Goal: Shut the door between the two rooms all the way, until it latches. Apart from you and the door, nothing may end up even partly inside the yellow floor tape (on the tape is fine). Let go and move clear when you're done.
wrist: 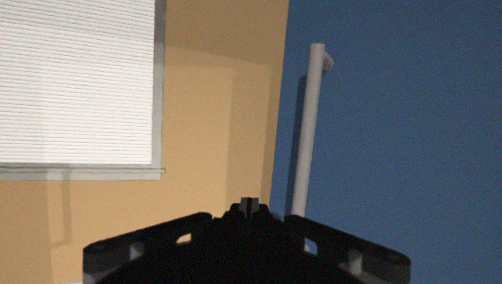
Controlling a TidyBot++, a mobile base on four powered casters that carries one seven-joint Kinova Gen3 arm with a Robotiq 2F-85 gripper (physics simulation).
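Places are measured from the arm's base along level axes (x ahead, y left, z up), in metres.
Pixels of known places: gripper, fingertip midpoint: (249,209).
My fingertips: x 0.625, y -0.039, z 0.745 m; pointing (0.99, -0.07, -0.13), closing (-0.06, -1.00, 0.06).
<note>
Behind a point stands the place of what it marks.
The blue door (400,125) @(x 0.733, y -0.236, z 0.821 m) fills the right side of the wrist view, with its free edge running almost upright a little right of the middle. A long pale grey bar handle (310,120) @(x 0.736, y -0.116, z 0.817 m) stands on the door near that edge, tilted slightly, with a mount at its top; its lower end is hidden behind the gripper. My gripper (249,209) @(x 0.625, y -0.039, z 0.745 m) is shut and empty at the bottom middle, its fingertips together, showing in front of the area by the door's edge, left of the handle. Whether it touches the door I cannot tell. The latch and the yellow floor tape do not show.
A tan wall (200,120) @(x 1.834, y 0.236, z 0.748 m) lies beyond the door's edge, with shadows across it. A window with white blinds (75,80) @(x 1.668, y 0.893, z 0.922 m) and a grey frame is at the upper left, with its sill below.
</note>
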